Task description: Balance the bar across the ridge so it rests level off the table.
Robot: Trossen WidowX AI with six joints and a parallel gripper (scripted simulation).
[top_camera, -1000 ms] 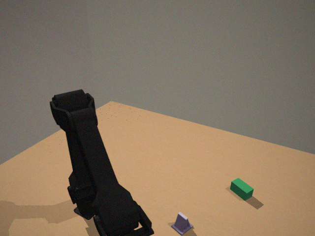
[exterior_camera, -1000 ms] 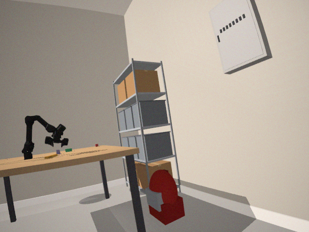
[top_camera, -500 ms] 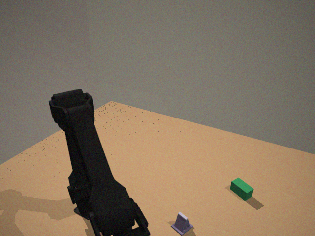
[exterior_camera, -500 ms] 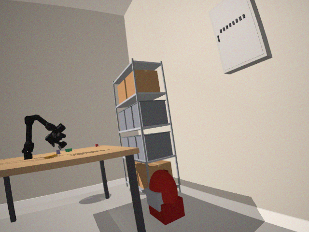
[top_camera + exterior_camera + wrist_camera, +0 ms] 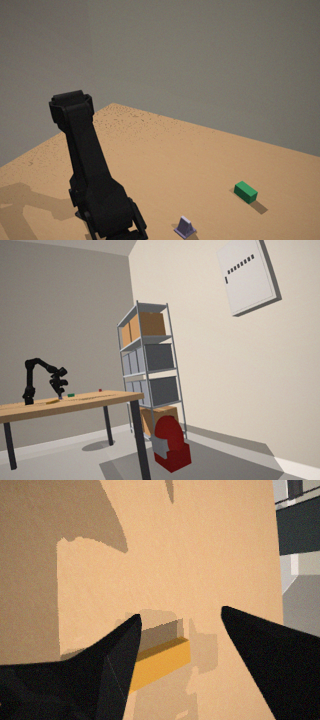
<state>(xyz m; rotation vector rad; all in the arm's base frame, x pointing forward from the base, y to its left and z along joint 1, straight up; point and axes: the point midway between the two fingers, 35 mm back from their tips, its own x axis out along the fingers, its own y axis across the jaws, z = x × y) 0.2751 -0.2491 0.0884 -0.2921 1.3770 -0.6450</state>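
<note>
My gripper tip is now 5 cm past the yellow bar, 7 cm to the right of it and 5 cm above it. From my gripper tip the other things lie so: green block: 10 cm ahead, 57 cm to the left, 4 cm below; red block: 46 cm ahead, 77 cm to the left, 4 cm below.
</note>
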